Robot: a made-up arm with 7 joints.
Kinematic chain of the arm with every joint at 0, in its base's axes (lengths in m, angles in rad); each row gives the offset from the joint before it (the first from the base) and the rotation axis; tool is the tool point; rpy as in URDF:
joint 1: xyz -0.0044 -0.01 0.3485 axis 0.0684 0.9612 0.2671
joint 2: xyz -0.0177 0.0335 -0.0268 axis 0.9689 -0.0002 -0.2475
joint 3: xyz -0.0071 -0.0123 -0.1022 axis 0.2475 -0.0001 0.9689
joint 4: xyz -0.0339 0.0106 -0.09 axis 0.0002 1 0
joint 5: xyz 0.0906 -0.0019 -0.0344 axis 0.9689 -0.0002 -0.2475
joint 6: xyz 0.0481 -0.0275 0.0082 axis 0.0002 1 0
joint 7: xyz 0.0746 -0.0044 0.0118 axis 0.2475 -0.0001 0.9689
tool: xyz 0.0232 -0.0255 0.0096 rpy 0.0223 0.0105 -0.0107
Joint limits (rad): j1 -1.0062..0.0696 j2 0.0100..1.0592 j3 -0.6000..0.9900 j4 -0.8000..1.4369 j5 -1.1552..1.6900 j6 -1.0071..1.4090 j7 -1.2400..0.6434
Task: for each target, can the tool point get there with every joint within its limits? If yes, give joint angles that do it. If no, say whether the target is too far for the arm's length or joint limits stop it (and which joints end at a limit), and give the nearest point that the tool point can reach.
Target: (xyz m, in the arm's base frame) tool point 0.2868 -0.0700 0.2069
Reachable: yes | joints -0.7469 0.5687 -0.4361 -0.1493 0.5739 0.3596 0.3290
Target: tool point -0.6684 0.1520 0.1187
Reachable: no: too far | nearest point -0.2269 0.1413 0.0312 | short by 0.450 m
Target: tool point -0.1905 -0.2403 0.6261
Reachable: no: joint limits stop it (at a limit: joint 1, joint 2, joint 3, joint 4) | nearest point 0.0453 -0.1112 0.3796 | short by 0.365 m
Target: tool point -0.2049 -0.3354 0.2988
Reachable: no: joint limits stop it (at a limit: joint 1, joint 2, joint 3, joint 4, joint 6) | nearest point -0.0244 -0.1426 0.2390 | short by 0.271 m
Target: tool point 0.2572 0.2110 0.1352
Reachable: yes | joints -0.5638 0.8478 0.5149 1.1954 0.3695 -0.7932 -0.1872
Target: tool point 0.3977 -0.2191 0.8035
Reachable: no: too far | nearest point 0.2381 -0.0885 0.4057 | short by 0.448 m
